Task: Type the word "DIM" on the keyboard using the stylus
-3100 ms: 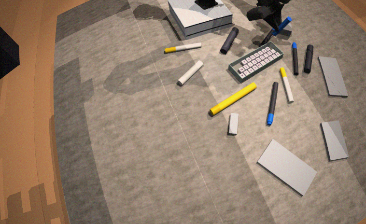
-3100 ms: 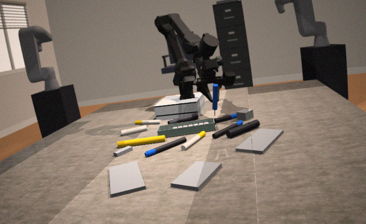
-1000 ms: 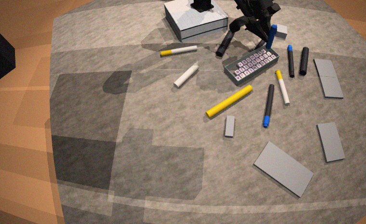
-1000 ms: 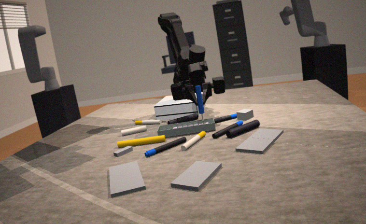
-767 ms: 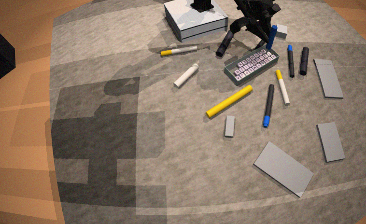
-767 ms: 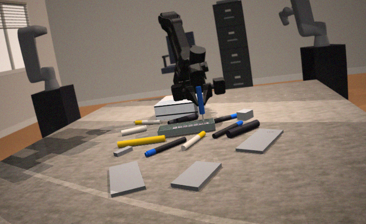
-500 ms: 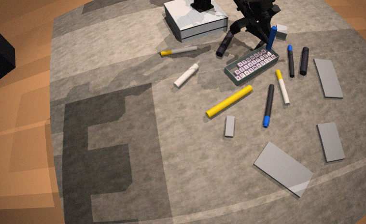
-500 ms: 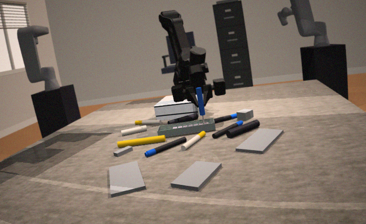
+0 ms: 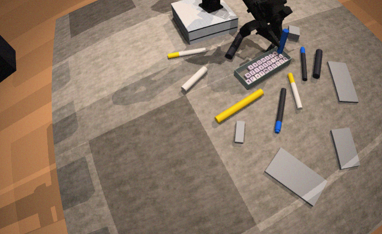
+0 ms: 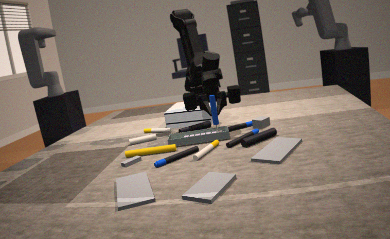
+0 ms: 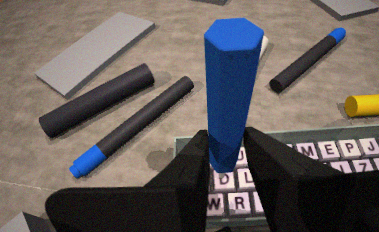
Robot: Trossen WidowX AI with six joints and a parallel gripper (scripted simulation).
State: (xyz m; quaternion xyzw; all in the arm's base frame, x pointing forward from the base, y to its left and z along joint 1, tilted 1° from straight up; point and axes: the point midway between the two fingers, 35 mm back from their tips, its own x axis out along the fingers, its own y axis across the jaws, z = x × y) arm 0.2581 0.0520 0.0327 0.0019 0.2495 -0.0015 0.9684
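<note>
The blue stylus lies 20 mm below my gripper tip. Also, from my gripper tip: D key: 60 mm below; then yellow cylinder: 210 mm to the right, 70 mm below, 60 mm ahead; then small grey cube: 150 mm to the left, 60 mm below, 60 mm behind.
</note>
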